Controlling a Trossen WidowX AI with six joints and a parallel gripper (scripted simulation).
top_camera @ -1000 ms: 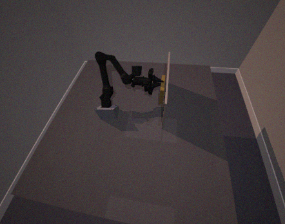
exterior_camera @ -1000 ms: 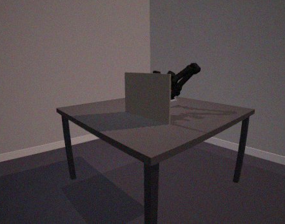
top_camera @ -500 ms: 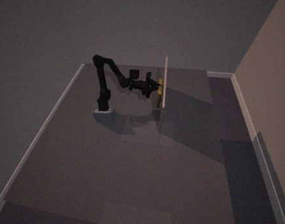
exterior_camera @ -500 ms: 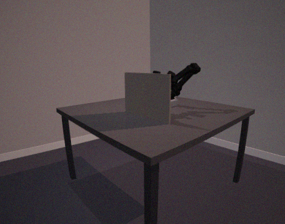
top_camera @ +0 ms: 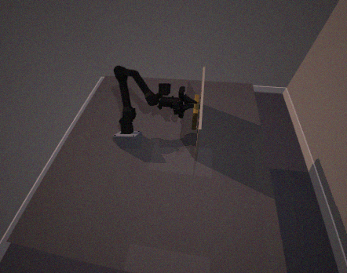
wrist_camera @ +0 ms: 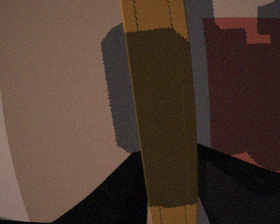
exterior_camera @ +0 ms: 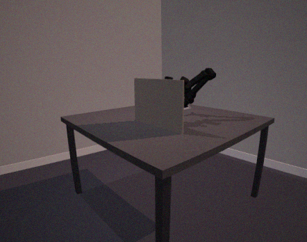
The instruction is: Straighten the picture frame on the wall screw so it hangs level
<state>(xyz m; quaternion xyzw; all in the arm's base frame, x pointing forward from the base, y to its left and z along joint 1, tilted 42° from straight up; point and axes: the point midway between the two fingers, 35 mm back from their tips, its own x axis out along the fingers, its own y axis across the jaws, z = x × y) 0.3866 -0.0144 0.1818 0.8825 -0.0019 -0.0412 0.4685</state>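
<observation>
Now: gripper tip 10 mm to the left of the picture frame and 50 mm above it. Also, from my gripper tip: wall panel: 20 mm ahead, 70 mm below.
</observation>
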